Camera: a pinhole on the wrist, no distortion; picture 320 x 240 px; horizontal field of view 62.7 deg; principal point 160.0 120.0 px. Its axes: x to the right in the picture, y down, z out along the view. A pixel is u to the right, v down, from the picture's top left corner.
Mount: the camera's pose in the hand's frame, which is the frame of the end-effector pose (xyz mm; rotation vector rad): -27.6 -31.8 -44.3 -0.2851 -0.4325 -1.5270
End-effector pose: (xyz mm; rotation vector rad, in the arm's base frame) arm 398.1 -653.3 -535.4 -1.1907 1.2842 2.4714
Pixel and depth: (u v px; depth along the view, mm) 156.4 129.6 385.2
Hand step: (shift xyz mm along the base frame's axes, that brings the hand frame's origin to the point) -203.4 139.8 226.1
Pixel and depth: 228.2 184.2 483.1
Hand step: -328.7 275.5 168.0
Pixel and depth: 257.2 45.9 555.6
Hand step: -160.1 430.1 354.9
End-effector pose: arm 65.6 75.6 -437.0 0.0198 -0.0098 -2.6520
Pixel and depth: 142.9 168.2 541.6
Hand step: 88.5 -222.1 434.4
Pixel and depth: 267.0 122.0 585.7
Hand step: 67.5 28.4 585.4
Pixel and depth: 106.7 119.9 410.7
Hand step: 158.6 -166.1 288.5
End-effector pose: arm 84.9 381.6 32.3 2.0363 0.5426 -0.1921
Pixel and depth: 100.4 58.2 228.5
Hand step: -27.7 -191.2 58.7
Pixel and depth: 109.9 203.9 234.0
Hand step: 87.1 -170.1 4.2
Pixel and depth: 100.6 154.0 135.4
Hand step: 10.9 -85.5 19.4
